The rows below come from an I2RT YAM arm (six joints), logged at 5 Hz.
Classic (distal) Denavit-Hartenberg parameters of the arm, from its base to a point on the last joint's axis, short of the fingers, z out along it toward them. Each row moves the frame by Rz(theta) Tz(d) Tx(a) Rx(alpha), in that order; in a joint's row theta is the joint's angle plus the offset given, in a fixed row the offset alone. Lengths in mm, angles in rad.
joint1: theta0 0, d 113.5, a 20, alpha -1.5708
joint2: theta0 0, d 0, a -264, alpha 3.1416
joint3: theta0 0.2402, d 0, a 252.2, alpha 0
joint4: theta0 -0.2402, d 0, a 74, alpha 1.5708
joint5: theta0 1.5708, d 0, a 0, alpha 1.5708
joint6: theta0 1.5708, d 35.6, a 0, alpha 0
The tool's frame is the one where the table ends.
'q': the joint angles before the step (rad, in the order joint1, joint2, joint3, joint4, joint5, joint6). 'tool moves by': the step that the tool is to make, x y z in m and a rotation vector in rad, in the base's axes. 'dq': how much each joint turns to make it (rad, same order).
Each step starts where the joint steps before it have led.
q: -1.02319, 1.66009, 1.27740, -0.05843, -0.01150, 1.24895
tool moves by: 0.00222, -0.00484, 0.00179, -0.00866, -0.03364, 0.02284
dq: -0.00472, 0.01605, 0.01477, 0.02645, -0.03515, 0.01063
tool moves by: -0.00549, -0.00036, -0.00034, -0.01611, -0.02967, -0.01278
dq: -0.01299, -0.01227, -0.02700, 0.04453, -0.00694, 0.01584
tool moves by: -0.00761, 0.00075, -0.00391, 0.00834, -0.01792, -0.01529
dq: -0.01663, -0.01447, -0.03266, 0.02091, -0.00863, 0.01778
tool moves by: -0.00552, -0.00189, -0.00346, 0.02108, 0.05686, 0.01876
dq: -0.01622, 0.00326, 0.00957, -0.05583, -0.01640, -0.05031
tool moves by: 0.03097, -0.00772, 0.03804, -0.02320, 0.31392, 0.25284
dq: 0.05438, 0.10933, 0.34089, -0.40297, -0.03273, -0.34575
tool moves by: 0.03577, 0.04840, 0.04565, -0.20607, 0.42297, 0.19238
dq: 0.16540, -0.01539, 0.19301, -0.28771, 0.25657, -0.38647
